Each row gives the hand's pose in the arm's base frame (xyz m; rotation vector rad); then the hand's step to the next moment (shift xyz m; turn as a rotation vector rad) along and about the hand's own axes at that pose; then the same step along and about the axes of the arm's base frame.
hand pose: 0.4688 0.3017 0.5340 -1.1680 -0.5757 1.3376
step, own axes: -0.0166 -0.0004 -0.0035 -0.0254 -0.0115 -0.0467
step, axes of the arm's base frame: -0.0003 -0.0165 0.0038 0.0404 -0.0364 0.0000
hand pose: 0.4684 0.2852 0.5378 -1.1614 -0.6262 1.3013
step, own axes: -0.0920 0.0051 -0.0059 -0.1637 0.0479 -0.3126
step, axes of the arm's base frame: -0.0174 -0.0894 0.0152 0.2214 -0.2544 -0.1143
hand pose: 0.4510 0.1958 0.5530 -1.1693 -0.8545 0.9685
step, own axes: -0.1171 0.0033 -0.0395 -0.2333 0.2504 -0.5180
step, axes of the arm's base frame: -0.0060 -0.1224 -0.0162 0.3527 -0.3671 -0.3554
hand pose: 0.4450 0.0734 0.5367 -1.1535 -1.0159 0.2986
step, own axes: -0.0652 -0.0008 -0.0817 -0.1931 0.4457 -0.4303
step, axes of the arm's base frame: 0.0287 -0.0939 -0.0359 0.3611 -0.2038 -0.4992
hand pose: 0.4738 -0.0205 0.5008 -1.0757 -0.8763 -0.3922
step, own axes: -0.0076 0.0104 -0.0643 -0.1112 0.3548 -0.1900
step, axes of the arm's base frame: 0.0296 -0.0531 -0.0245 0.2486 -0.0221 -0.3348
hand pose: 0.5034 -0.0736 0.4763 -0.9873 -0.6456 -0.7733
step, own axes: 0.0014 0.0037 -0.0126 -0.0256 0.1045 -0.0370
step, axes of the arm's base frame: 0.0054 -0.0105 -0.0059 0.0749 0.0087 -0.0852
